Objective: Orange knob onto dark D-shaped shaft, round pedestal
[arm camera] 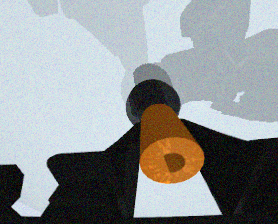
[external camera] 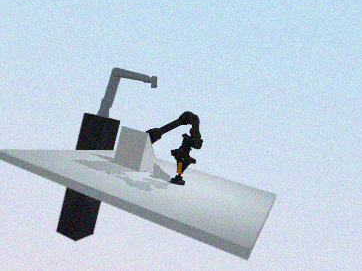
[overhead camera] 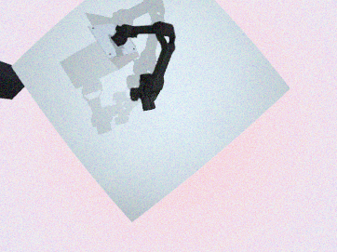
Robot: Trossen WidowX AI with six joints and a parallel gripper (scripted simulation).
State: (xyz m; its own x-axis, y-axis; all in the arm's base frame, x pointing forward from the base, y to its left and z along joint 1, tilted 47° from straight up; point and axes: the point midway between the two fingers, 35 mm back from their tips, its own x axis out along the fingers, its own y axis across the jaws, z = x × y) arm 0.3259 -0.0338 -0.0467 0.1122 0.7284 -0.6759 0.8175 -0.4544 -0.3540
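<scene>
The orange knob is 20 mm above my gripper tip. From my gripper tip the other things lie so: dark round pedestal: 40 mm below.
</scene>
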